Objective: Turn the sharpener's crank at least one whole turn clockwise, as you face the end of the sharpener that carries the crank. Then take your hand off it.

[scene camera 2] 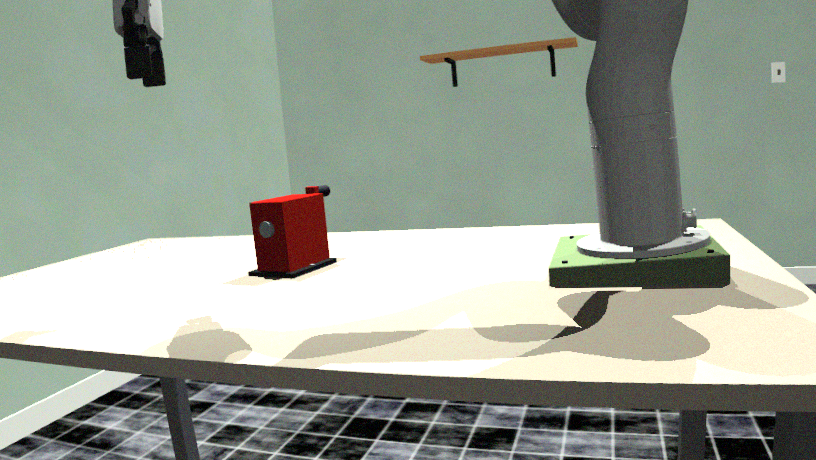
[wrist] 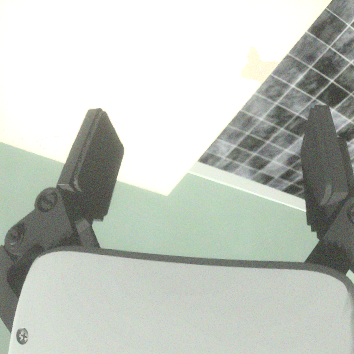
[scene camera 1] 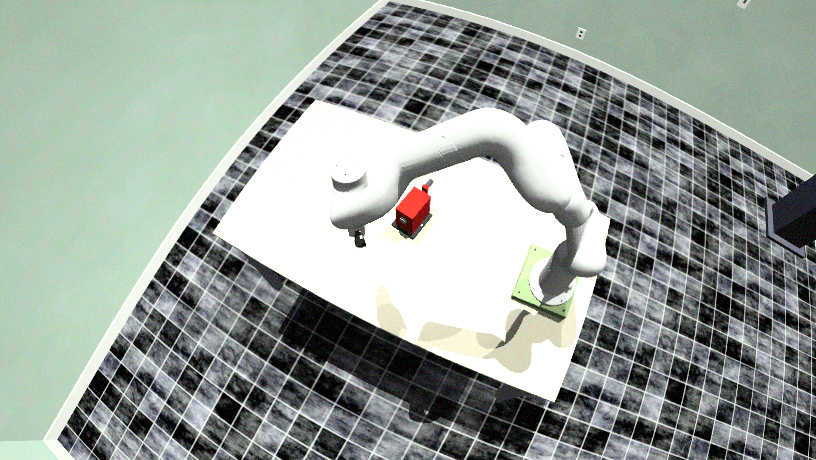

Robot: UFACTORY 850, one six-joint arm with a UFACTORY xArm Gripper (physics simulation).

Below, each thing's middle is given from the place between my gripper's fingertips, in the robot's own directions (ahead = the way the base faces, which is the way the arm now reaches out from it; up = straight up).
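My hand, measured from the red pencil sharpener [scene camera 2: 290, 235], is 30 mm past it, and it's also 280 mm to the left of it and 250 mm above it.
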